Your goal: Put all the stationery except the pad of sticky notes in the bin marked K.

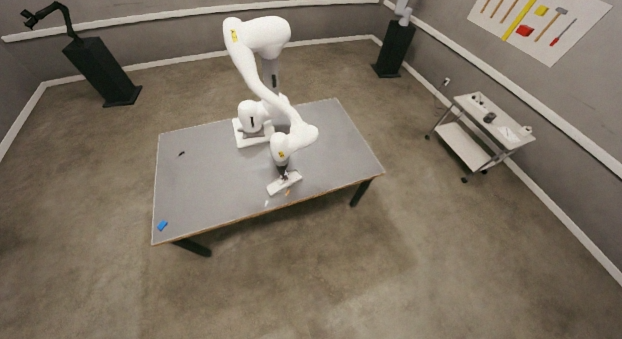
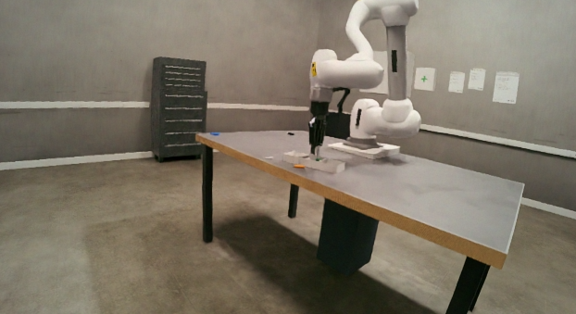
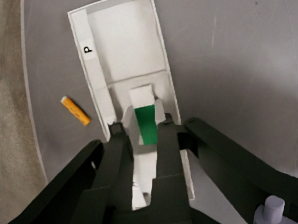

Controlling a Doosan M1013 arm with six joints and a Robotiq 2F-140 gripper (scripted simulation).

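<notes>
The green block lies 1 cm to the right of my hand and 3 cm below it. The rest, counted from my hand: orange piece: 9 cm ahead, 2 cm to the left, 4 cm below; white piece: 14 cm ahead, 13 cm to the right, 4 cm below; bin: 1 cm ahead, 3 cm below.
</notes>
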